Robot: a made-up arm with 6 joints.
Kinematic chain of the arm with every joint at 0, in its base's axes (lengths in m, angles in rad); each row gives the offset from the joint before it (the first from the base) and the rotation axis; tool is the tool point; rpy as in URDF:
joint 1: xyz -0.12 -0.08 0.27 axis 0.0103 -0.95 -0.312
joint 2: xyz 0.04 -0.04 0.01 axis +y
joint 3: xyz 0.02 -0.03 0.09 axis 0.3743 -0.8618 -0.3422
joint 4: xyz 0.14 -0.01 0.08 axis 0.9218 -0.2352 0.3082
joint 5: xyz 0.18 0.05 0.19 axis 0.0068 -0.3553 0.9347
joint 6: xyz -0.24 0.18 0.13 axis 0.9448 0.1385 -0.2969
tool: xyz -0.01 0.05 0 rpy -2.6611 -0.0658 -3.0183
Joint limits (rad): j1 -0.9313..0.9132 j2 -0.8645..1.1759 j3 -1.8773..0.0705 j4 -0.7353..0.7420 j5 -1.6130..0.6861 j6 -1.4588..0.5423
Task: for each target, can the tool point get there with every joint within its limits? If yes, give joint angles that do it. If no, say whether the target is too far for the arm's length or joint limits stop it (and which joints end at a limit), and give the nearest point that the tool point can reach.
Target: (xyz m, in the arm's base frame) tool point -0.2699 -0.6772 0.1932
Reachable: no: joint limits stop it (at a limit: joint 2, joint 3, joint 4, joint 5, joint 6) | nearest point -0.3782 -0.2697 0.4063 | short by 0.472 m
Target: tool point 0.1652 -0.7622 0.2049
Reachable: no: joint limits stop it (at a limit: joint 2, joint 3, joint 4, joint 5, joint 6) | nearest point 0.2085 -0.2777 0.3918 | short by 0.521 m
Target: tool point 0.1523 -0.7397 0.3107
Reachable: no: joint limits stop it (at a limit: joint 2, joint 3, joint 4, joint 5, joint 6) | nearest point 0.1554 -0.3014 0.4623 | short by 0.464 m
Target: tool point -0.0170 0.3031 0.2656
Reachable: yes | joints 0.3834 -0.0695 -1.6109 -0.3015 -0.0868 -0.5149
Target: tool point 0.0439 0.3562 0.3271
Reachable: yes | joints 0.0623 -0.5074 -1.6345 0.0101 -0.1930 -0.0263
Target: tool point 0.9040 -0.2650 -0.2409
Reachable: no: too far | nearest point 0.6902 -0.0804 -0.0870 | short by 0.322 m
